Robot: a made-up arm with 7 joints.
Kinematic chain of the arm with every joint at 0, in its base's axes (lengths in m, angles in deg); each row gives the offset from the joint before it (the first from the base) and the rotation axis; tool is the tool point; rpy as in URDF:
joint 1: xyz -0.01 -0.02 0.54 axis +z
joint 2: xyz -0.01 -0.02 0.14 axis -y
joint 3: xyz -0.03 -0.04 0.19 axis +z
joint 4: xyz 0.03 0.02 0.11 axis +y
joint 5: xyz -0.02 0 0.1 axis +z
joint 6: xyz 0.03 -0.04 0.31 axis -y
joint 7: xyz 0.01 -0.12 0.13 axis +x
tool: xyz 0.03 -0.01 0 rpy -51.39 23.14 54.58
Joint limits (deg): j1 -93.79..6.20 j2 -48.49..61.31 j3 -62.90..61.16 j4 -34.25..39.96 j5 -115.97..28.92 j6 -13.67..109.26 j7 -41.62..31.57
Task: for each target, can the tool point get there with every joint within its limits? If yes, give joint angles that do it. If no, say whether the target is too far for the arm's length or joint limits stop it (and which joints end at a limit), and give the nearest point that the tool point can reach.
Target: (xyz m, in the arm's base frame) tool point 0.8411 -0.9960 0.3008
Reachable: no: too far | nearest point 0.4915 -0.5951 0.7420 | short by 0.691 m
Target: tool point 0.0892 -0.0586 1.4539
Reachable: yes | joints -21.74 -27.91 -53.01 -12.61 -2.11 78.50 -0.49
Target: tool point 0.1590 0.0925 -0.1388
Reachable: no: joint limits stop it (at a limit: joint 1, joint 2, joint 4, joint 6) | nearest point 0.0812 0.6208 0.5776 | short by 0.894 m
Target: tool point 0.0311 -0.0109 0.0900
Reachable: no: joint limits stop it (at a limit: joint 1, joint 2, joint 4, joint 6, joint 7) | nearest point 0.0495 0.6266 0.5707 | short by 0.799 m
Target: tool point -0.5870 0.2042 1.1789
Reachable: yes | joints -32.19 48.80 -51.95 29.05 -45.41 99.18 14.85
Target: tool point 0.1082 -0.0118 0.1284
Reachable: no: joint limits stop it (at a limit: joint 1, joint 2, joint 4, joint 6, joint 7) | nearest point 0.1099 0.6139 0.5865 | short by 0.775 m
